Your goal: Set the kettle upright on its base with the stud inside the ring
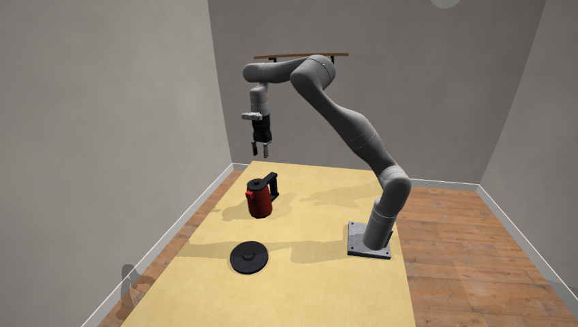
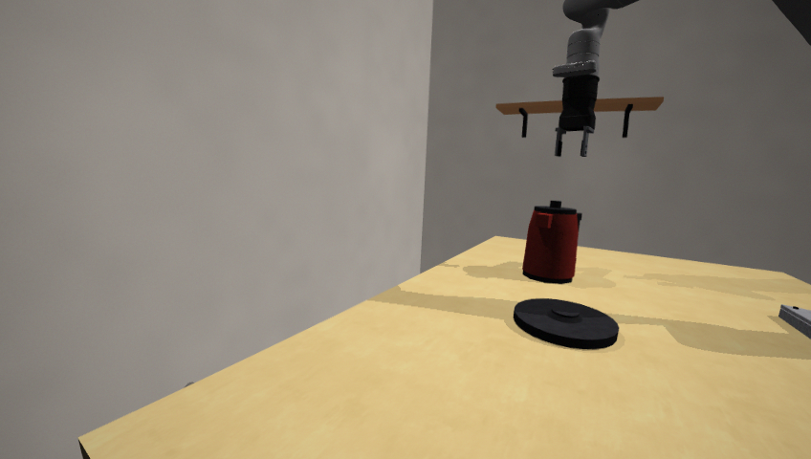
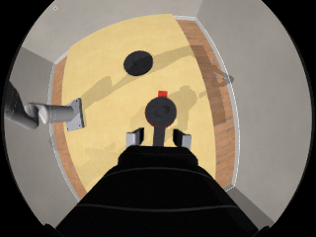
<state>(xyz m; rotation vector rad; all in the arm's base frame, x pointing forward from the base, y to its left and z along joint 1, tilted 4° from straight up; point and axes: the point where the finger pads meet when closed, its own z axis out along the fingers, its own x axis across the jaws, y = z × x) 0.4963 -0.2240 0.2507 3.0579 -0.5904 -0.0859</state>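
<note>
Now: hand 10 mm short of the red kettle, 10 mm to the right of it and 210 mm above it. The rest, counted from my hand: round black base: 10 mm ahead, 320 mm to the left, 290 mm below.
</note>
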